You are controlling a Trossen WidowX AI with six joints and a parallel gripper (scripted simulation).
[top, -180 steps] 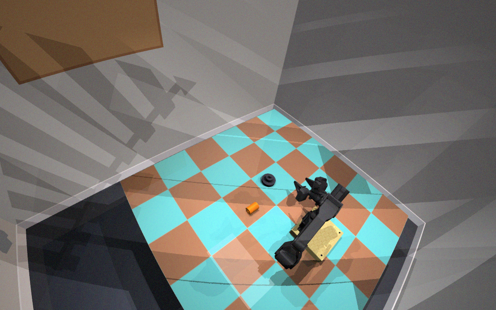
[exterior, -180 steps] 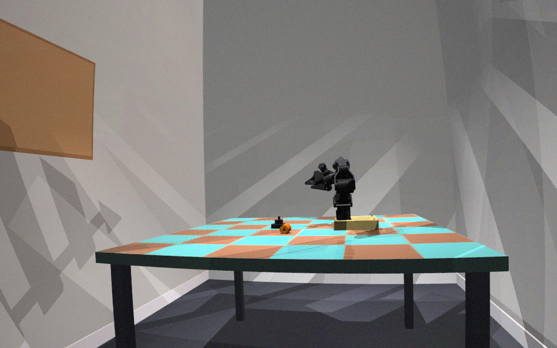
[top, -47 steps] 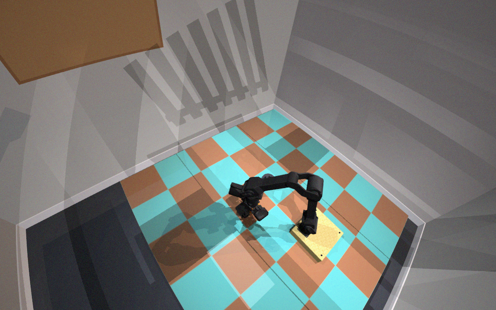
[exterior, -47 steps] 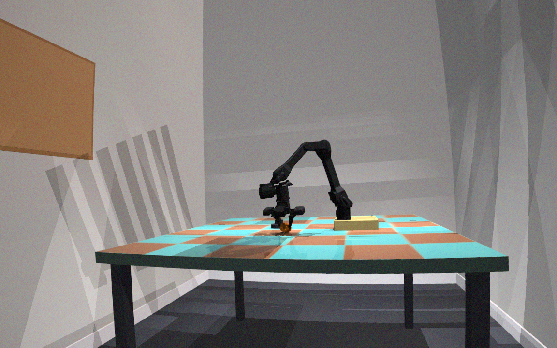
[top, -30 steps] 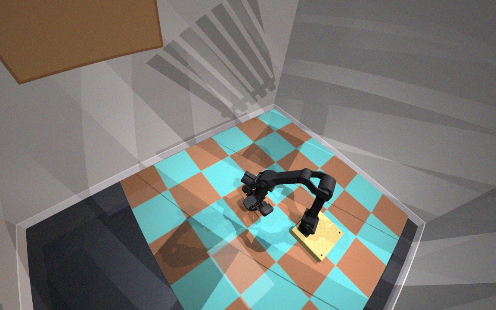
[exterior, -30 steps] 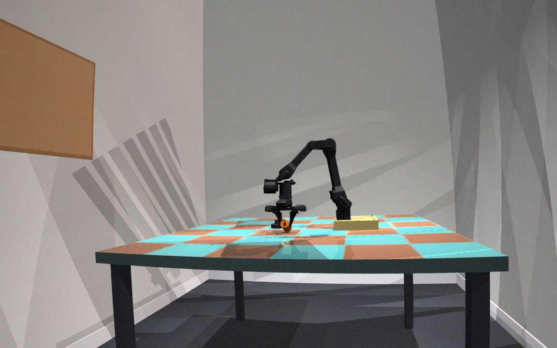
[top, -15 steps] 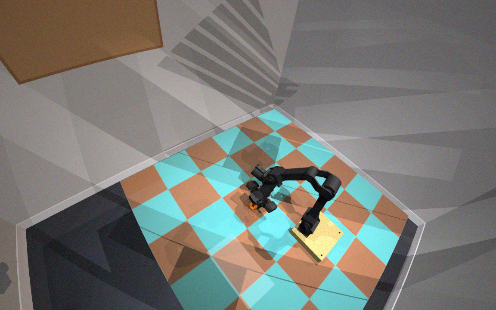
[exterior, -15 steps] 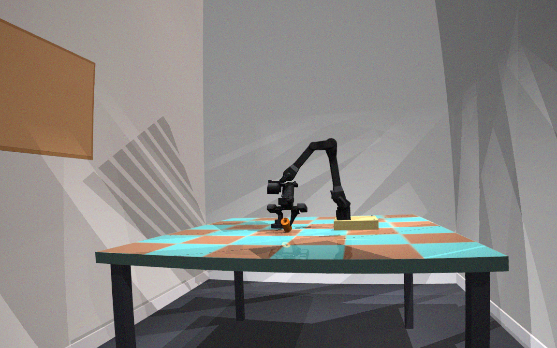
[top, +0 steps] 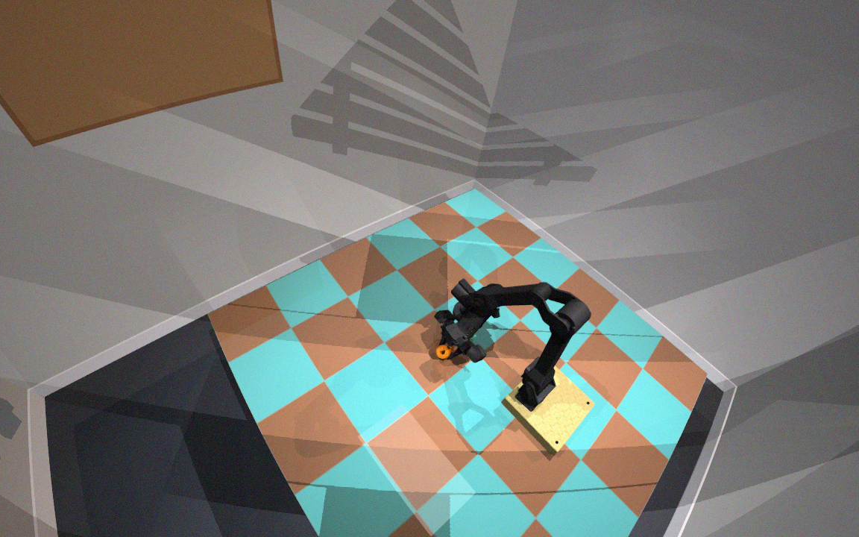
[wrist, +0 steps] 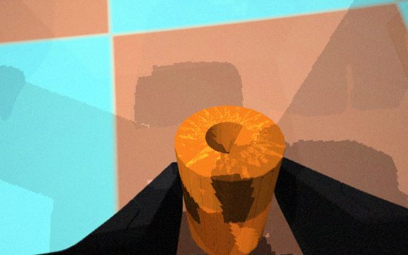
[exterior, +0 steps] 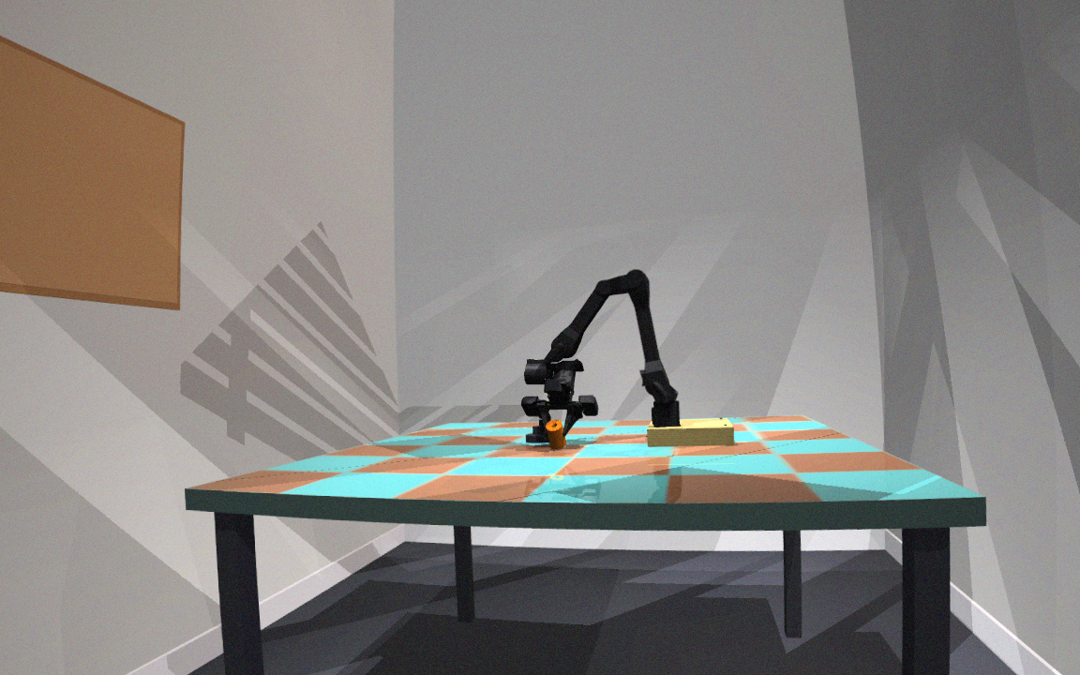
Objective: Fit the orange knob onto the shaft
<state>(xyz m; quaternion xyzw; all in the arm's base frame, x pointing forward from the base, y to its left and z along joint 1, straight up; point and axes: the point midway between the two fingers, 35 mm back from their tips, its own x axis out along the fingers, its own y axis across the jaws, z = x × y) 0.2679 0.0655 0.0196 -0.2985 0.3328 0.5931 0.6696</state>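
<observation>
Right now the orange knob is 1 cm to the right of my gripper tip. From my gripper tip the other things lie so: dark round pedestal: 7 cm ahead, 18 cm to the right, 1 cm below.
</observation>
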